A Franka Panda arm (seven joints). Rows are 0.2 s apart.
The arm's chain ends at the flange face. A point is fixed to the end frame.
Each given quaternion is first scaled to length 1.
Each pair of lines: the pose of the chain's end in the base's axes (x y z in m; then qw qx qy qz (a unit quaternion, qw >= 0)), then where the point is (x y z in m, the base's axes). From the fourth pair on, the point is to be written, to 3 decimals.
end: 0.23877, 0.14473, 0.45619, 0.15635, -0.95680, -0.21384, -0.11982
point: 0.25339 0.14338 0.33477
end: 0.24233, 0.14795, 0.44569, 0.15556, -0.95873, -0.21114, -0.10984
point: 0.25451 0.14586 0.32401
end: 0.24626, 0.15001, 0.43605, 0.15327, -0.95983, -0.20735, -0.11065
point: 0.25855 0.14738 0.31439
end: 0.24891, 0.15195, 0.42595, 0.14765, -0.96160, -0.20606, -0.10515
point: 0.260 0.148 0.304
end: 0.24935, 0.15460, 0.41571, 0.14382, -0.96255, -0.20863, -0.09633
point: 0.259 0.149 0.294
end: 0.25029, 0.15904, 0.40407, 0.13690, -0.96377, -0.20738, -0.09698
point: 0.260 0.152 0.282
